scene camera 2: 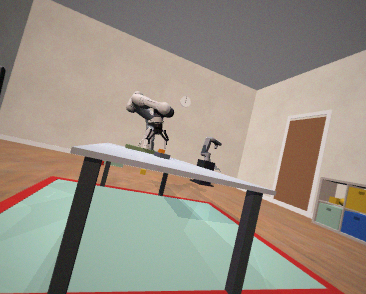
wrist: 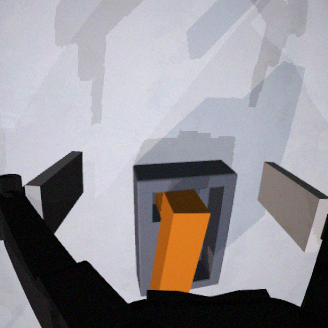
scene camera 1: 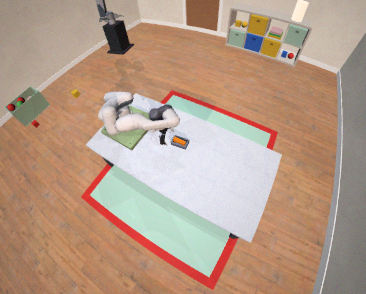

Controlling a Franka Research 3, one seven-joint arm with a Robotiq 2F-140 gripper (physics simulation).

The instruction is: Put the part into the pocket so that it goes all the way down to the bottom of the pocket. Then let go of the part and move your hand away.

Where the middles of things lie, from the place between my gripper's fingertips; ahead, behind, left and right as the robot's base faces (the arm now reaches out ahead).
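Labels:
The orange part (wrist: 184, 217) is 9 cm ahead of my hand and 1 cm to the left of it, and it's 3 cm below it. There's also the dark grey pocket block (wrist: 214, 181), which is 2 cm to the left of my hand, 9 cm ahead of it and 5 cm below it.

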